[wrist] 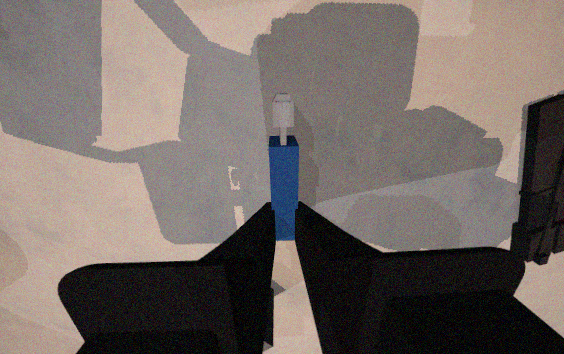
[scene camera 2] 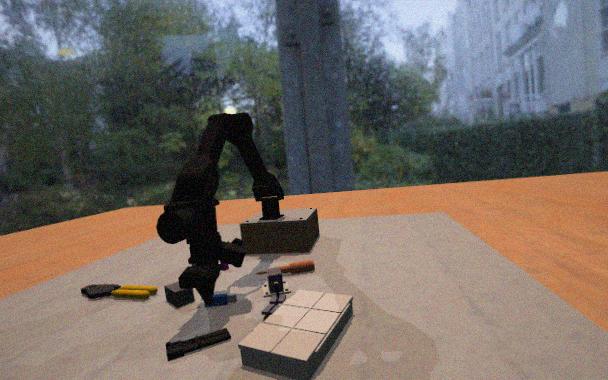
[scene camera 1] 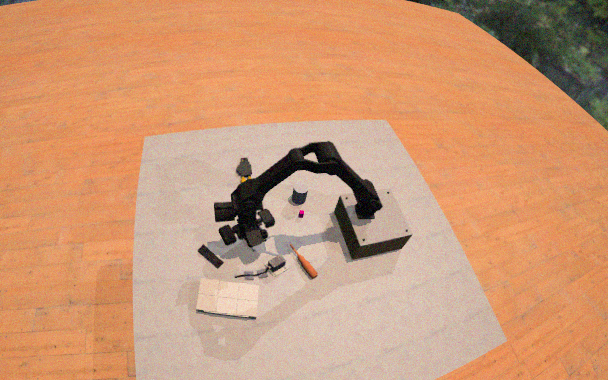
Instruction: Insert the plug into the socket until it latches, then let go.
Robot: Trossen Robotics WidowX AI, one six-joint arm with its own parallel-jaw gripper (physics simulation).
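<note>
The plug, a blue block with a pale grey tip, lies flat near the mat surface; the arm hides it in scene camera 1. My gripper is pointed down and shut on the rear part of the blue plug, one black finger on each side. The grey tip points away from the fingers, up the wrist view. The socket, a small dark block on a pale plate with a dark cable, stands apart from the plug. It does not show in the wrist view.
A black bar and a tiled box lie near the socket. An orange screwdriver lies beside it. Also present are a dark block, pliers, a cylinder and a magenta cube.
</note>
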